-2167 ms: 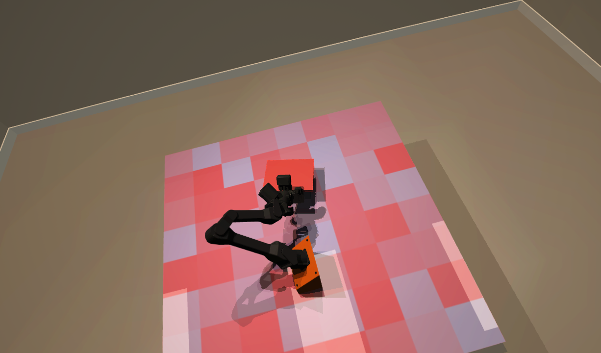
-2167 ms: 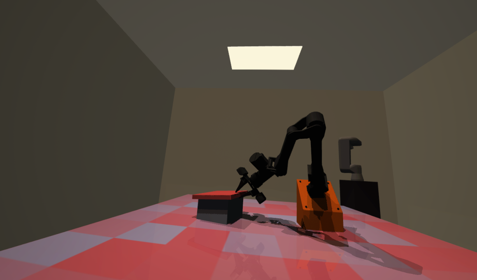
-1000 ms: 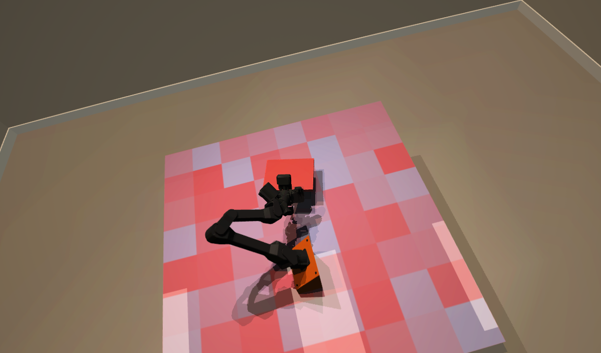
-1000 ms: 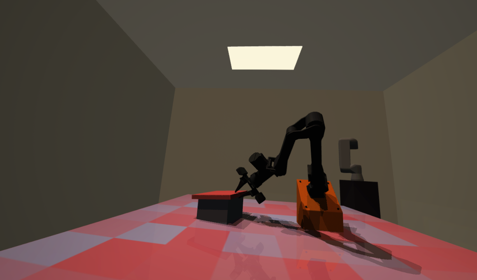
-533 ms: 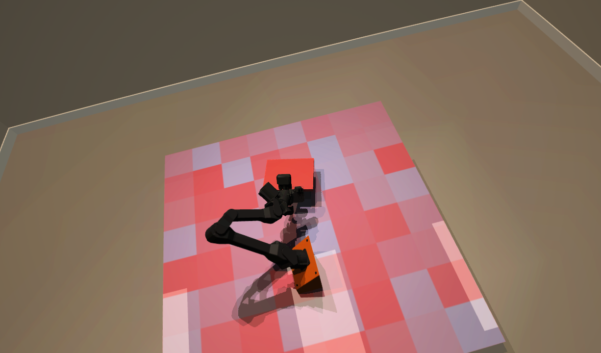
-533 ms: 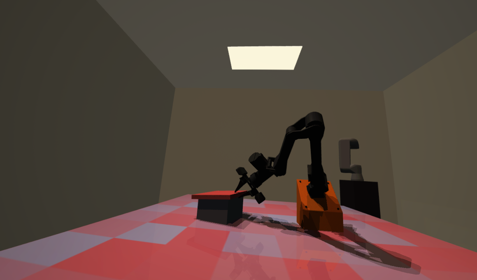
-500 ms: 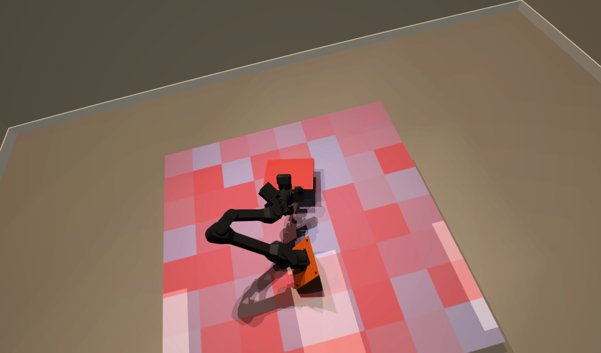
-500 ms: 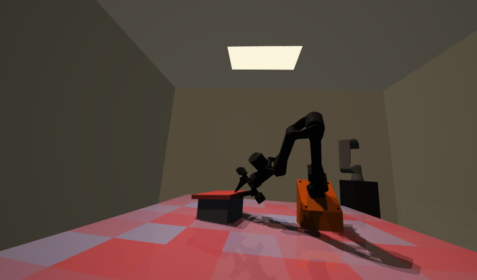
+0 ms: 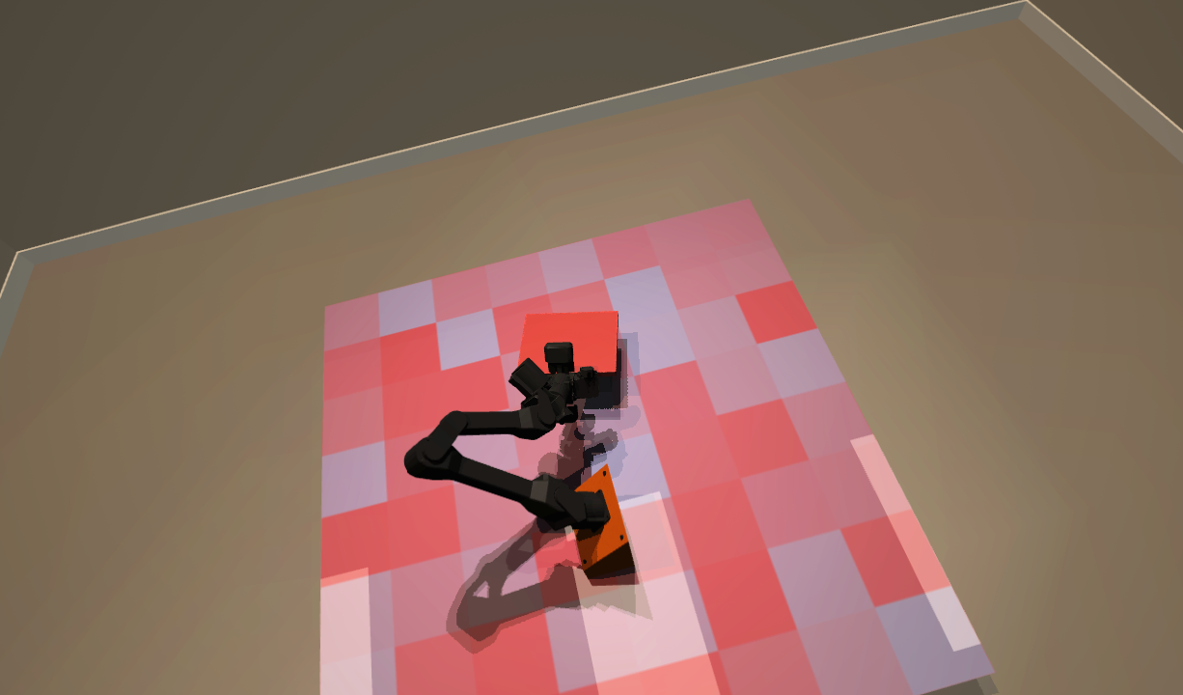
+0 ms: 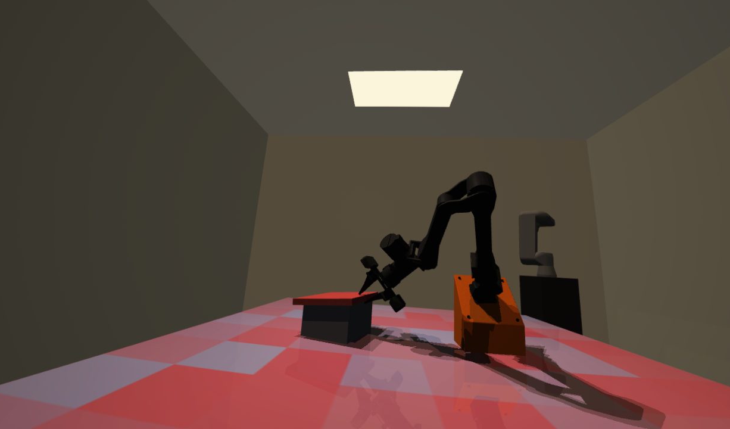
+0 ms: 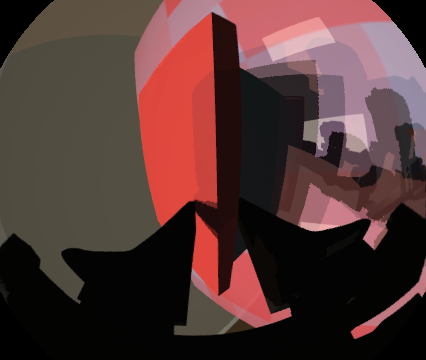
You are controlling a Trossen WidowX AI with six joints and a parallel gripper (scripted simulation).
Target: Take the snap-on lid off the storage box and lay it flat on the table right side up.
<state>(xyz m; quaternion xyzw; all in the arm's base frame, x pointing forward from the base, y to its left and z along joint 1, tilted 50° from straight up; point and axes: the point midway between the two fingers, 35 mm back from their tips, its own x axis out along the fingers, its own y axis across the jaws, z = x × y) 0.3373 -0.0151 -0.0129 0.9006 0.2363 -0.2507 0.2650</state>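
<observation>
My gripper tip is 7 cm short of the lid and 3 cm to the left of it. From my gripper tip the other things lie so: storage box: 7 cm ahead, 6 cm below, 2 cm to the right.
</observation>
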